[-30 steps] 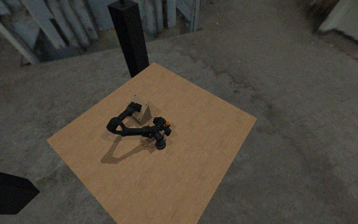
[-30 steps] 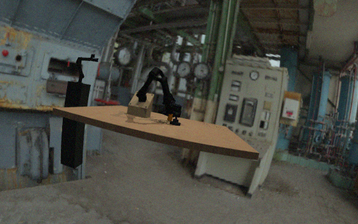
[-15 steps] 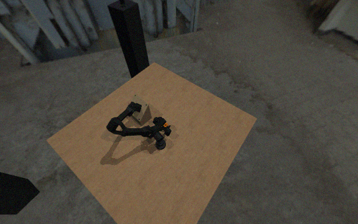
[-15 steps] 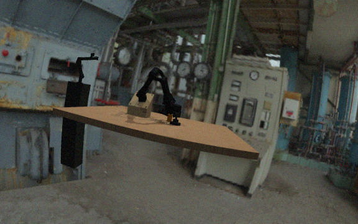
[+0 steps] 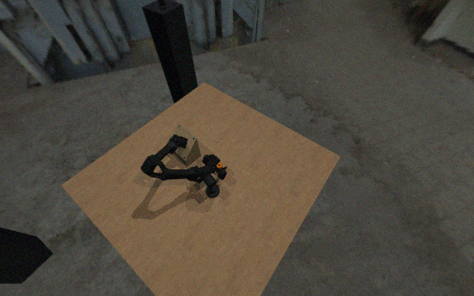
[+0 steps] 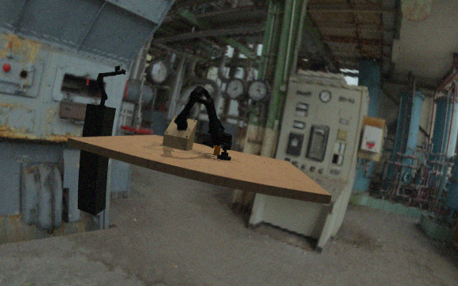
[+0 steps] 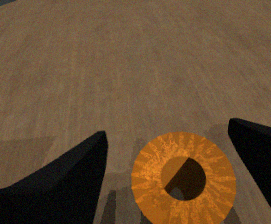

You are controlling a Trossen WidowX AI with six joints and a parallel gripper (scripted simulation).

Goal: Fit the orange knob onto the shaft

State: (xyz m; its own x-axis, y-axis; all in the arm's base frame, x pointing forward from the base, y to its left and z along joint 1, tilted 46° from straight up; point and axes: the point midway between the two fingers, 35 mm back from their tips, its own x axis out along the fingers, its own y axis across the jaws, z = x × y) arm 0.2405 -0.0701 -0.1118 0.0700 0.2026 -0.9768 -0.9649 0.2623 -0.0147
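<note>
Right now my gripper tip is 30 mm to the left of the orange knob, 10 mm past it and 10 mm above it. From my gripper tip the other things lie so: dark round pedestal: 180 mm to the right, 50 mm ahead, 10 mm below.
</note>
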